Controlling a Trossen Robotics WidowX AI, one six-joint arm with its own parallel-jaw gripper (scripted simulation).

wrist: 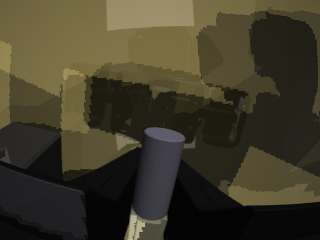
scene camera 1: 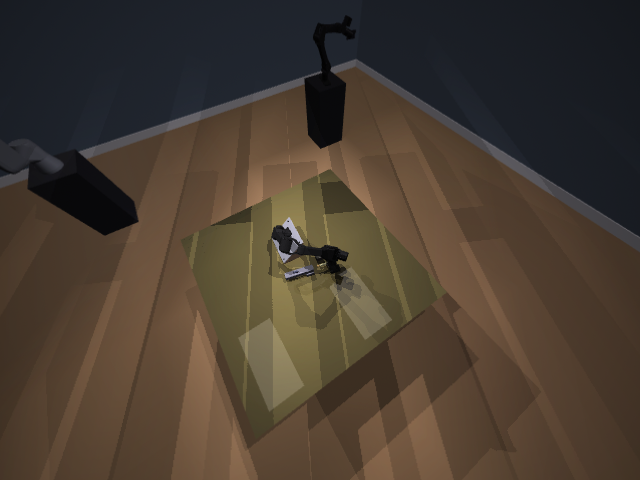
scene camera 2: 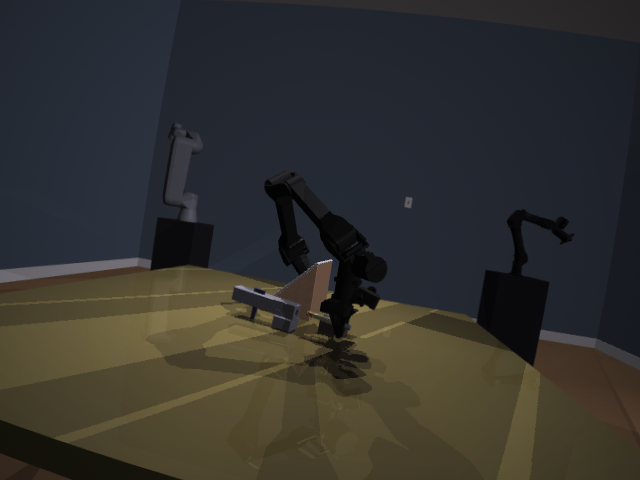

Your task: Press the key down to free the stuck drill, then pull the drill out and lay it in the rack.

Labels:
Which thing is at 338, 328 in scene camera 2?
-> The gripper.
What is the gripper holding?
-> A drill.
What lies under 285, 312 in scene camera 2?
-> A grey block-shaped holder.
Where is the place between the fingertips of the gripper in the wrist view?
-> At 153, 158

